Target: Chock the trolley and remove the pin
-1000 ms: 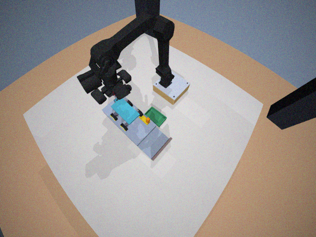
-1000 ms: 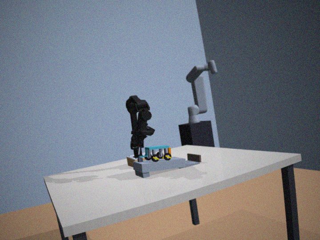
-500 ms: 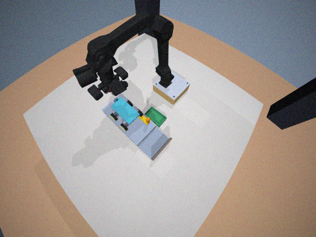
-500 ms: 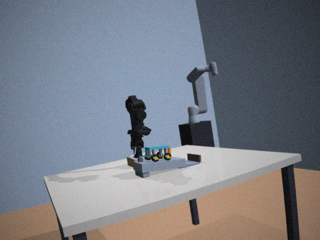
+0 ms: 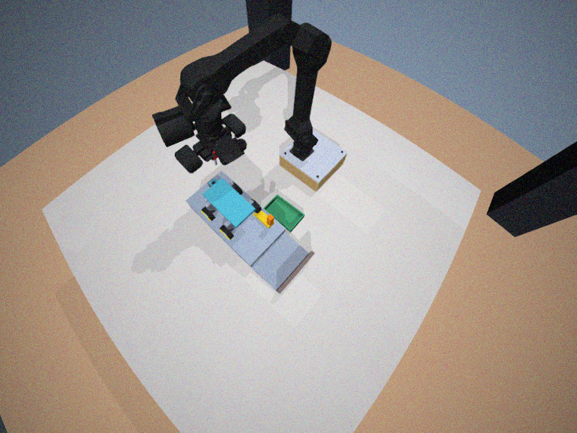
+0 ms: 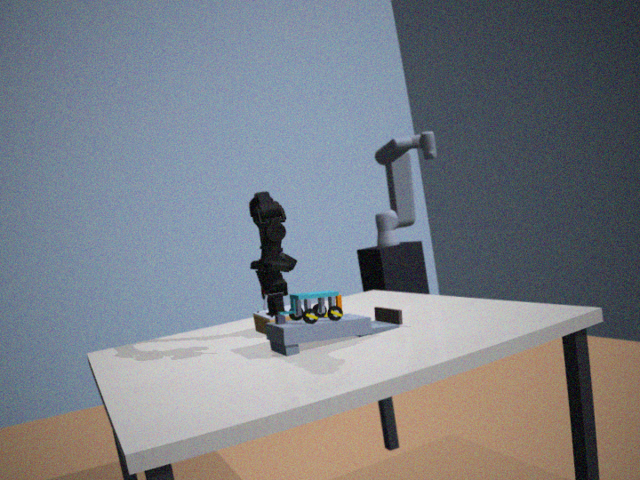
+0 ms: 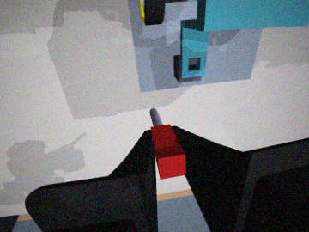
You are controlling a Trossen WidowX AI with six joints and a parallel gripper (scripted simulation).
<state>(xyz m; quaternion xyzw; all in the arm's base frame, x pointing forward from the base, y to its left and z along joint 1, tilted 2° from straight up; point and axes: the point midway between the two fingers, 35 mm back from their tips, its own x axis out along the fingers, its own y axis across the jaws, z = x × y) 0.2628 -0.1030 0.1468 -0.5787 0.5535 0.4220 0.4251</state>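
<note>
Right now my gripper tip is 7 cm past the green tray, 21 cm to the right of it and 18 cm above it. The rest, counted from my gripper tip: red-headed stop pin (right at my gripper tip); then trolley (6 cm ahead, 12 cm to the left, 6 cm below); then grey ramp (6 cm ahead, 13 cm to the left, 13 cm below).
</note>
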